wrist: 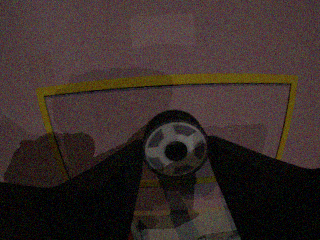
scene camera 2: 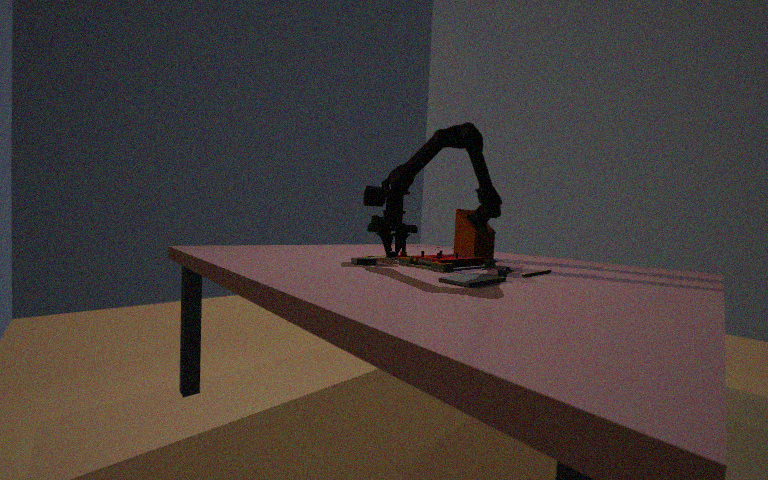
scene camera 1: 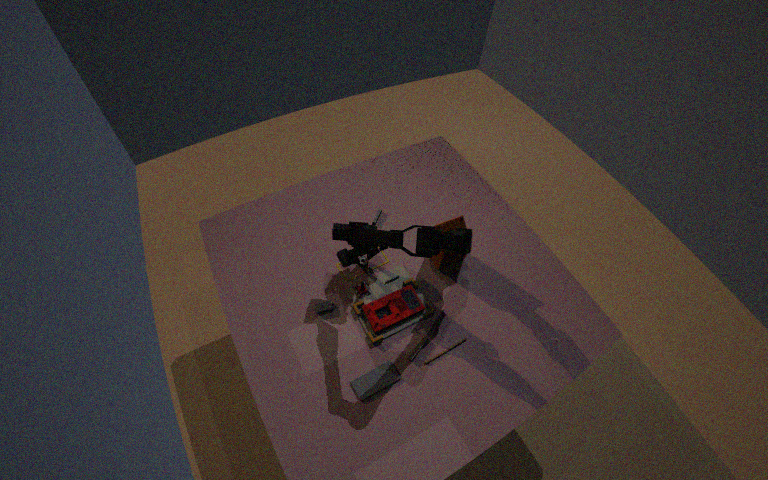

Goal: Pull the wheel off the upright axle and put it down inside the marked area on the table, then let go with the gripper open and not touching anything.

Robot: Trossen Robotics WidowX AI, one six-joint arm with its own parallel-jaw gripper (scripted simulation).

Labels:
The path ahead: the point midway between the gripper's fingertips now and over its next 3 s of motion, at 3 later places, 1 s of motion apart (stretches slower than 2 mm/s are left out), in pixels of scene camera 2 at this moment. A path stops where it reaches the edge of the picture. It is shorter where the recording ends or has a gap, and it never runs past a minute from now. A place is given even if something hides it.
My gripper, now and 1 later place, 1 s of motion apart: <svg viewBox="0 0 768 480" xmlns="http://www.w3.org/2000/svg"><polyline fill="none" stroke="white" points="392,254 410,226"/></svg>

